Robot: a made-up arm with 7 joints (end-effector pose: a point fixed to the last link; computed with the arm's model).
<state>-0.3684 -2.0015 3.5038 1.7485 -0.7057 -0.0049 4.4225</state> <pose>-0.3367 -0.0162 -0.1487 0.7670 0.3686 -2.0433</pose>
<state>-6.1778 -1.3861 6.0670 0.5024 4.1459 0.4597 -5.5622</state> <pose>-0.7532 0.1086 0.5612 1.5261 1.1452 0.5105</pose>
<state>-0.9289 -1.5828 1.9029 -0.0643 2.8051 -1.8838 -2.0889</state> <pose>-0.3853 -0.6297 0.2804 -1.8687 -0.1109 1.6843</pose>
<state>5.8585 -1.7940 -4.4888 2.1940 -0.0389 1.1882 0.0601</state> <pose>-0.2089 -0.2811 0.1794 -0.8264 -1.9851 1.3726</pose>
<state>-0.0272 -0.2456 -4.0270 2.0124 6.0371 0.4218 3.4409</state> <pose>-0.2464 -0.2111 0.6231 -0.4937 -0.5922 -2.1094</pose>
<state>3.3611 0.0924 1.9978 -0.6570 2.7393 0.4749 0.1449</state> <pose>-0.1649 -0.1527 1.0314 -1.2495 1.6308 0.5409</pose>
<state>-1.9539 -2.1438 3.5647 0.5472 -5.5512 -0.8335 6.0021</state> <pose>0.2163 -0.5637 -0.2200 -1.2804 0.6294 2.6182</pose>
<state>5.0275 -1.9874 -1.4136 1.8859 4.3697 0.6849 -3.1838</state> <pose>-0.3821 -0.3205 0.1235 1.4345 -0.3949 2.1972</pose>
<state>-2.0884 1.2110 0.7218 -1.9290 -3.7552 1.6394 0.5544</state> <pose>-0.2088 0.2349 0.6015 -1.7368 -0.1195 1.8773</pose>
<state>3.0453 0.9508 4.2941 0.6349 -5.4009 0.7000 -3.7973</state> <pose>-0.5637 -0.2405 0.7525 -0.8612 -2.0749 -2.0114</pose>
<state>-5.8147 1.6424 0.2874 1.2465 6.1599 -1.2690 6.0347</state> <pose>0.5479 -0.3835 0.0537 -1.8755 0.5610 1.9138</pose>
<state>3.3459 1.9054 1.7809 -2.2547 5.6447 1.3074 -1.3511</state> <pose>-0.4068 -0.1235 0.0870 -0.3938 0.5051 0.7566</pose>
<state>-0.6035 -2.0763 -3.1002 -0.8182 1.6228 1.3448 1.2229</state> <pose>-0.6107 -0.3376 0.1224 1.9042 -0.1055 1.2611</pose>
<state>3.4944 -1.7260 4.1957 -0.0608 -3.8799 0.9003 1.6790</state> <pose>0.7655 -0.2407 0.2507 -2.1902 -1.3014 0.9991</pose>
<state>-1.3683 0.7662 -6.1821 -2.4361 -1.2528 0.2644 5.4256</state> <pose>0.0022 0.0720 0.6557 -0.0602 1.7728 1.5562</pose>
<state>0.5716 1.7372 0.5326 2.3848 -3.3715 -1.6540 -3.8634</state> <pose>0.2226 -0.2124 0.1615 2.2319 0.3434 -0.0081</pose>
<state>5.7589 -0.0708 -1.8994 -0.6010 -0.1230 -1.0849 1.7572</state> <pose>0.1303 -0.1522 1.0091 -1.3859 -0.6834 0.8186</pose>
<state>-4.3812 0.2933 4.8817 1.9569 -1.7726 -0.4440 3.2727</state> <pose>0.1649 -0.2752 0.6671 0.5463 -1.1536 -2.3095</pose>
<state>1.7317 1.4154 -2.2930 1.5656 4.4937 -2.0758 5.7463</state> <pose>0.0983 -0.5228 0.4413 0.0665 -0.2001 -0.5570</pose>
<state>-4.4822 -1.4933 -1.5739 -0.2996 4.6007 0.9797 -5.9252</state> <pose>0.0836 0.7867 0.3097 0.5066 0.4976 -1.1211</pose>
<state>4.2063 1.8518 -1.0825 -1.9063 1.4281 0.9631 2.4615</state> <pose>0.0235 0.5242 0.2237 0.5430 -1.0228 -0.3567</pose>
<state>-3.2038 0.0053 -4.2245 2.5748 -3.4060 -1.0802 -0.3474</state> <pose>0.0294 0.0913 0.5733 -0.2066 0.5098 0.5953</pose>
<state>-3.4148 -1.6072 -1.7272 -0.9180 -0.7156 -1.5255 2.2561</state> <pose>0.5446 0.3769 0.3724 -2.3610 1.4972 -1.0433</pose>
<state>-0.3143 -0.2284 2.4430 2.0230 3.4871 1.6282 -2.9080</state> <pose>-0.2107 -0.2465 0.7455 -1.2201 2.4343 0.6625</pose>
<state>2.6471 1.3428 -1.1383 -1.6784 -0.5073 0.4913 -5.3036</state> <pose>-0.5615 0.0130 0.5405 -0.3837 2.4748 -0.9711</pose>
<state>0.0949 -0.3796 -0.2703 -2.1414 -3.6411 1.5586 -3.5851</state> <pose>-0.2637 -0.0776 0.5747 -1.3762 0.3369 2.3137</pose>
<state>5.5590 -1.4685 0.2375 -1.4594 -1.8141 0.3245 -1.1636</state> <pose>-0.4814 -0.3370 0.0708 0.5069 0.2895 0.8217</pose>
